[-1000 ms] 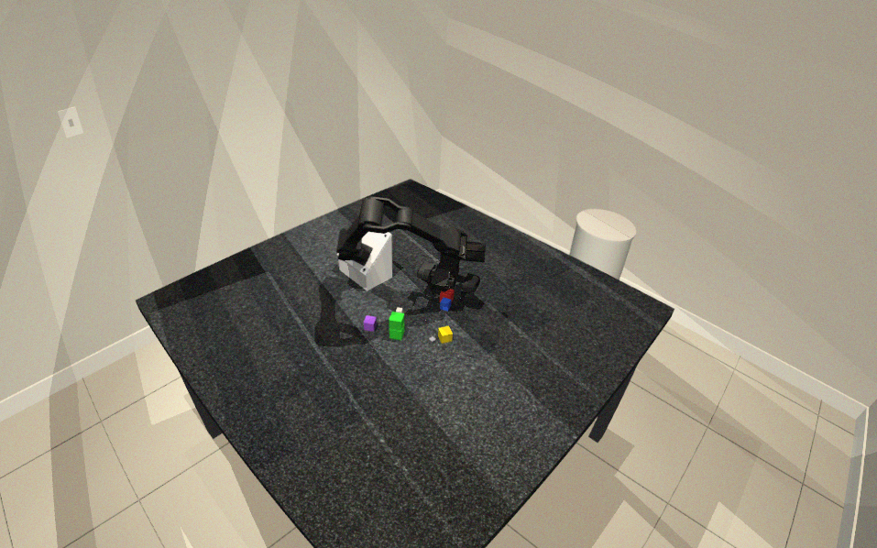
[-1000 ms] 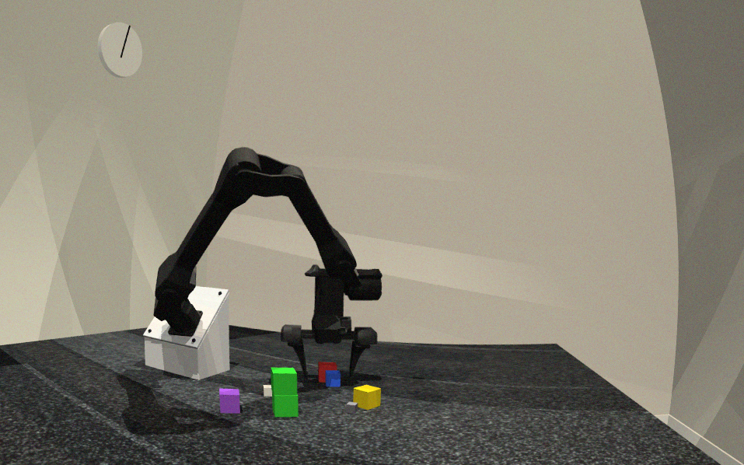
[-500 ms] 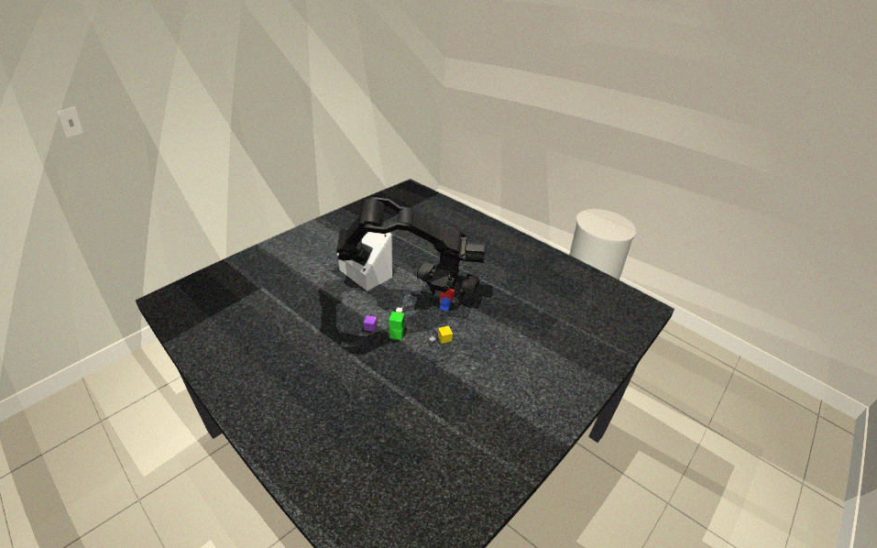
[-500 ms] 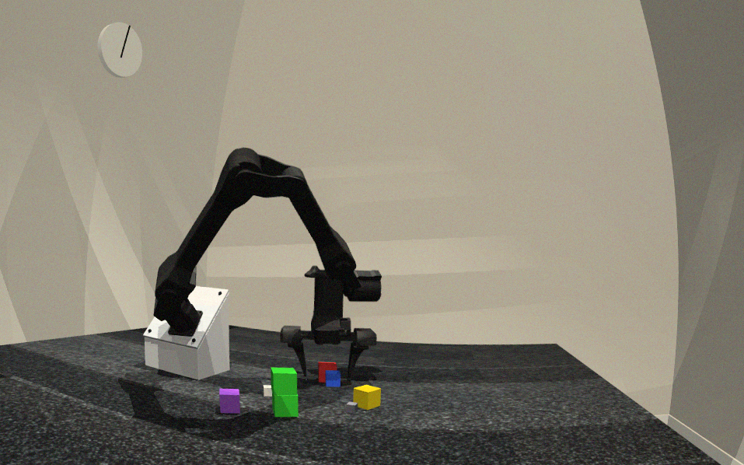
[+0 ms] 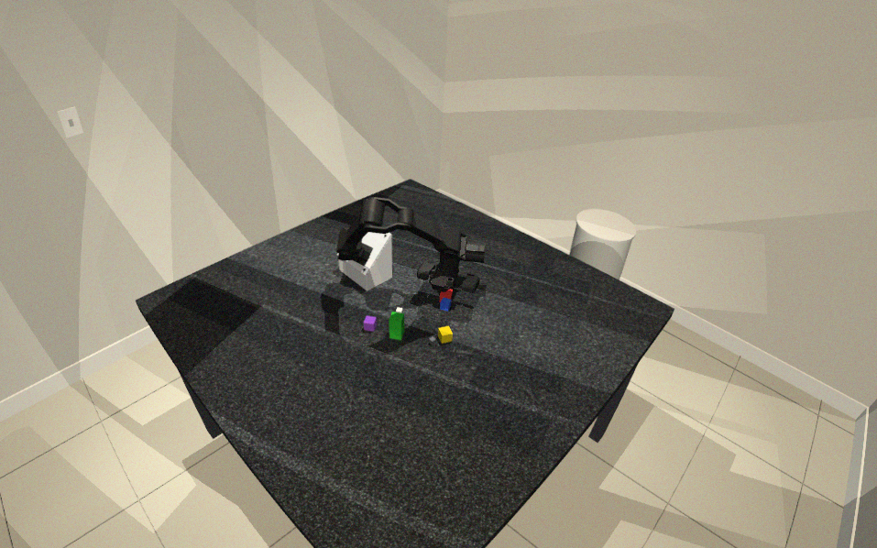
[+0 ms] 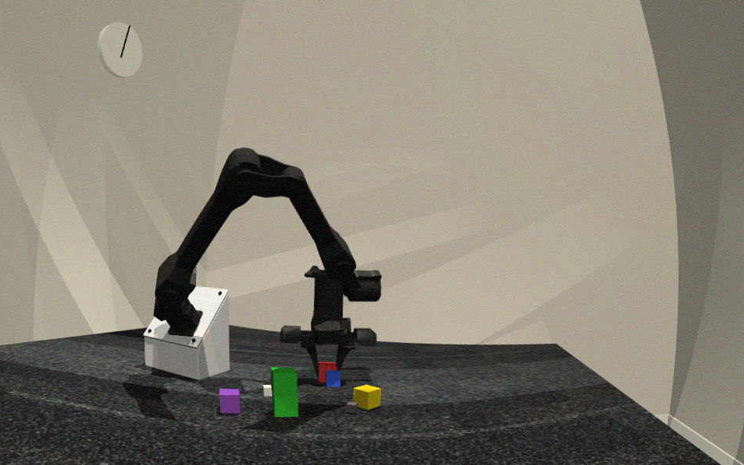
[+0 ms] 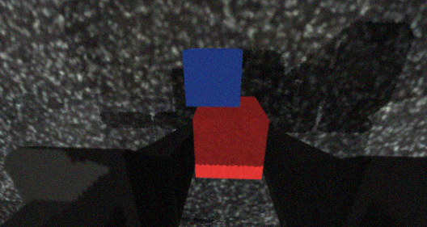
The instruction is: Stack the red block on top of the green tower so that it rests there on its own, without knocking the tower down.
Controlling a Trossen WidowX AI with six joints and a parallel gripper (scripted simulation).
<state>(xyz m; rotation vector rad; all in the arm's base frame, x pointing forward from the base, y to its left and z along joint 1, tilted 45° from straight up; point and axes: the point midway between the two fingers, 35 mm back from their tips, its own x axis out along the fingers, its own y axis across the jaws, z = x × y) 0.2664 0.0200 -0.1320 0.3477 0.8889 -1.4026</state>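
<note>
My gripper tip is 3 cm to the left of the blue block, 2 cm short of it and 1 cm below it. Round my gripper tip: red block (1 cm above); yellow block (14 cm to the right, 11 cm ahead, 1 cm above); small white cube (15 cm to the right, 6 cm behind).
</note>
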